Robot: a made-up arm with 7 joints. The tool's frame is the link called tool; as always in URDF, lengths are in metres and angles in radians. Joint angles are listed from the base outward. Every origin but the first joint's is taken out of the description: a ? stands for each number. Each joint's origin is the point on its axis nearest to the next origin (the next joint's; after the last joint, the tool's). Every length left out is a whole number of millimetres.
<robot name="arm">
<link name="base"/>
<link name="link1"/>
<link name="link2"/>
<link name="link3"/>
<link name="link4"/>
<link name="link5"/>
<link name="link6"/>
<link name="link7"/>
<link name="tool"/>
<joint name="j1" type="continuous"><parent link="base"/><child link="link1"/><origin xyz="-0.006 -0.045 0.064" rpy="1.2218 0.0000 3.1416"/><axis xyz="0 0 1"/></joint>
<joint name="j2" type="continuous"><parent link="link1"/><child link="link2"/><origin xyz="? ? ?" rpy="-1.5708 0.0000 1.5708"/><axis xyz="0 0 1"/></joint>
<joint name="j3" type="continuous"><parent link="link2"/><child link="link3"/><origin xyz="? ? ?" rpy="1.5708 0.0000 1.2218"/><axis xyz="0 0 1"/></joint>
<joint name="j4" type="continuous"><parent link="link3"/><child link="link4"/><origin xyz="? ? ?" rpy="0.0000 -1.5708 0.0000"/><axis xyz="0 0 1"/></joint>
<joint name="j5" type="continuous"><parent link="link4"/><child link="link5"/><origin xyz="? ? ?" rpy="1.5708 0.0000 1.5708"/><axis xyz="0 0 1"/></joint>
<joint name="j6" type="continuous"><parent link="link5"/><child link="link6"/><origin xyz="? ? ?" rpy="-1.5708 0.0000 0.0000"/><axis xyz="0 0 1"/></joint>
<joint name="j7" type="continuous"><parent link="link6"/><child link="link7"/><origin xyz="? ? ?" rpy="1.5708 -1.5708 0.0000"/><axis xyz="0 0 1"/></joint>
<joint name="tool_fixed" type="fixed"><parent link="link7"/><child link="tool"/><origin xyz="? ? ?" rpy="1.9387 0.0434 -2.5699"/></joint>
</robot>
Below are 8 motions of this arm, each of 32 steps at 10 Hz.
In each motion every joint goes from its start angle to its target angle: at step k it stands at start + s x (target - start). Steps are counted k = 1, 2, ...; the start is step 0. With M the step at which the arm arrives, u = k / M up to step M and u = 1 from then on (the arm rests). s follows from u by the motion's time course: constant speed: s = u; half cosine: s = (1 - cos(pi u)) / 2; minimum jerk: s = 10 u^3 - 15 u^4 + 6 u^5.
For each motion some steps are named. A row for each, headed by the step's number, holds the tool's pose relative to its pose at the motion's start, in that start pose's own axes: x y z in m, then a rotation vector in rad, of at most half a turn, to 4 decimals.
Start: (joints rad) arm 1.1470 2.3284 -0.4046 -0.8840 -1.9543 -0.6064 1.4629
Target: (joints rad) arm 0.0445 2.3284 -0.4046 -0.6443 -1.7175 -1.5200 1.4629
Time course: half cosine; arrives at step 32
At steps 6, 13, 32:
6: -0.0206 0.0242 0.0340 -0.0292 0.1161 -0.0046
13: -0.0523 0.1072 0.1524 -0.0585 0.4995 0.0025
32: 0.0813 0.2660 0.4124 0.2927 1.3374 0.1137

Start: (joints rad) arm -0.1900 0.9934 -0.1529 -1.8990 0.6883 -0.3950 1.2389
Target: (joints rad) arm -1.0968 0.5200 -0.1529 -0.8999 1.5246 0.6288 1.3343
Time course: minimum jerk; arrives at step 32
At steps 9, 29, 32:
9: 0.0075 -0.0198 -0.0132 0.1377 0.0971 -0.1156
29: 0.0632 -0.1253 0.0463 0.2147 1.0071 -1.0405
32: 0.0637 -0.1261 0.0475 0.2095 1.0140 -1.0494

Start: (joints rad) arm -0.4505 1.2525 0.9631 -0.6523 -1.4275 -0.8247 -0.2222
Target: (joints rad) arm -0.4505 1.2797 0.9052 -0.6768 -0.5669 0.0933 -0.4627
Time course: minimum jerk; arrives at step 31
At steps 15, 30, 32:
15: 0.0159 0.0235 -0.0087 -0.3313 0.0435 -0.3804
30: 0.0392 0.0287 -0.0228 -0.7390 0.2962 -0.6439
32: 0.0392 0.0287 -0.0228 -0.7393 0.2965 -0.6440

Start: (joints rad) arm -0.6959 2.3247 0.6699 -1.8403 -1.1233 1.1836 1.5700
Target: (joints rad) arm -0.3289 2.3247 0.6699 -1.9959 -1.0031 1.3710 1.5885
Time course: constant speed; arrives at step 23
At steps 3, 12, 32:
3: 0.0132 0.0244 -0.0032 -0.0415 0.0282 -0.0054
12: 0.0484 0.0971 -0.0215 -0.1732 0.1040 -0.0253
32: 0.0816 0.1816 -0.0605 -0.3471 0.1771 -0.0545

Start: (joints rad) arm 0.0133 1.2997 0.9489 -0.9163 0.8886 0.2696 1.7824
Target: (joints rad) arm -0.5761 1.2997 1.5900 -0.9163 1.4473 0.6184 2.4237
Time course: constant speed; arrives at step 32
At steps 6, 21, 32:
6: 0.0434 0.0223 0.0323 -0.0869 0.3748 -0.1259
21: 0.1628 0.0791 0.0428 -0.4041 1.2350 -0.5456
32: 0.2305 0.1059 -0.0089 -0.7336 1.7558 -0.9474

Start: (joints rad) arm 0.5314 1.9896 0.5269 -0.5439 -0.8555 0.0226 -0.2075
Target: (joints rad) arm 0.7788 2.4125 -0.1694 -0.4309 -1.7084 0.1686 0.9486
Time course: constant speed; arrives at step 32
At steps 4, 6, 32:
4: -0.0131 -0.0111 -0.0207 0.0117 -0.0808 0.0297
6: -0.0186 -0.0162 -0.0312 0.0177 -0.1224 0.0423
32: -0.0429 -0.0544 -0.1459 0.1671 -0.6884 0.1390

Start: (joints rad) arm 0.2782 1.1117 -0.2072 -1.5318 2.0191 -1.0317 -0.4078
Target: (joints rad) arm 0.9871 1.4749 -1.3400 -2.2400 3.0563 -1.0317 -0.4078
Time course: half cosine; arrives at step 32
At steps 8, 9, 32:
8: -0.0421 0.1092 -0.0333 -0.1862 -0.1015 -0.1683
9: -0.0511 0.1362 -0.0460 -0.2291 -0.1316 -0.2160
32: 0.1120 0.5111 -0.4994 -0.5546 -1.2491 -1.6815

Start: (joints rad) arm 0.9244 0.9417 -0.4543 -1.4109 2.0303 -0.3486 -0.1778
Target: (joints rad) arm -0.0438 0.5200 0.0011 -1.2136 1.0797 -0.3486 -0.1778
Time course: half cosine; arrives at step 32
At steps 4, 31, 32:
4: 0.0201 -0.0111 0.0056 0.0024 0.0065 0.0537
31: 0.5528 -0.0308 0.0220 0.3145 0.2369 1.1081
32: 0.5539 -0.0303 0.0218 0.3156 0.2376 1.1099

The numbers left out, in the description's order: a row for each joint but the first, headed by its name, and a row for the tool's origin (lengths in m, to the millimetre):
j2: -0.029 0.017 0.000
j3: -0.203 0.048 0.000
j4: 0.008 0.016 0.000
j5: -0.455 -0.039 0.000
j6: -0.020 0.030 0.000
j7: -0.026 -0.018 0.000
tool: 0.017 0.028 0.000

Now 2 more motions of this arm.
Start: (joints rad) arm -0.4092 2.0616 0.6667 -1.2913 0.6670 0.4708 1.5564
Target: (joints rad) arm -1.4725 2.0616 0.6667 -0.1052 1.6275 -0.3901 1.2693
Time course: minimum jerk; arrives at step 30
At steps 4, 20, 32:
4: 0.0040 -0.0045 -0.0125 0.0090 0.0333 0.0058
20: -0.0967 -0.0112 -0.4482 0.6729 1.4934 0.5014
32: -0.1920 0.0127 -0.4918 1.0194 1.8714 0.6074

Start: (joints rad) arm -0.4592 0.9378 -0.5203 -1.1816 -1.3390 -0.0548 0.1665
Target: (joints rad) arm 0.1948 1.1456 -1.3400 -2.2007 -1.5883 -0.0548 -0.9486
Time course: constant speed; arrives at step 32
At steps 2, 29, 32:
2: 0.0208 -0.0115 -0.0288 0.0687 -0.0808 0.0763
29: 0.2184 0.1211 -0.4843 1.2012 -0.6732 0.2755
32: 0.2043 0.1536 -0.5242 1.2889 -0.6782 0.1962

